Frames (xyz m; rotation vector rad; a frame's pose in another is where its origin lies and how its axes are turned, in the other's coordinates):
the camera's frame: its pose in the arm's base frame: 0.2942 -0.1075 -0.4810 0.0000 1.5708 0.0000
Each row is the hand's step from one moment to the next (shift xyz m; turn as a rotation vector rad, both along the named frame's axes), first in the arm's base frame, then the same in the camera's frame.
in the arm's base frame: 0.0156 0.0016 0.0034 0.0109 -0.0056 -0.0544
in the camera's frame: -0.0034 0.0016 0.0156 0.0544 -0.0056 0.0109
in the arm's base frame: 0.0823 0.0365 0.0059 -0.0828 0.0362 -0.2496
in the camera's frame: -0.0059 0.0365 0.0823 0.2496 0.0362 -0.0828
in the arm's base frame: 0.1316 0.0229 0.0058 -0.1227 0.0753 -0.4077
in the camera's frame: -0.0058 0.0229 0.1316 0.4077 0.0753 -0.1227
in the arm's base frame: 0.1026 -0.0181 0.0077 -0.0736 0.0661 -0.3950
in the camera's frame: -0.0077 -0.0181 0.1026 0.3950 0.0661 -0.0736
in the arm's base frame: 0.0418 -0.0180 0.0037 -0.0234 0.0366 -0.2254
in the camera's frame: -0.0037 -0.0180 0.0418 0.2254 0.0366 -0.0234
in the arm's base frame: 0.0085 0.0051 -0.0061 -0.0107 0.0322 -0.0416
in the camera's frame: 0.0061 0.0051 0.0085 0.0416 0.0322 -0.0107
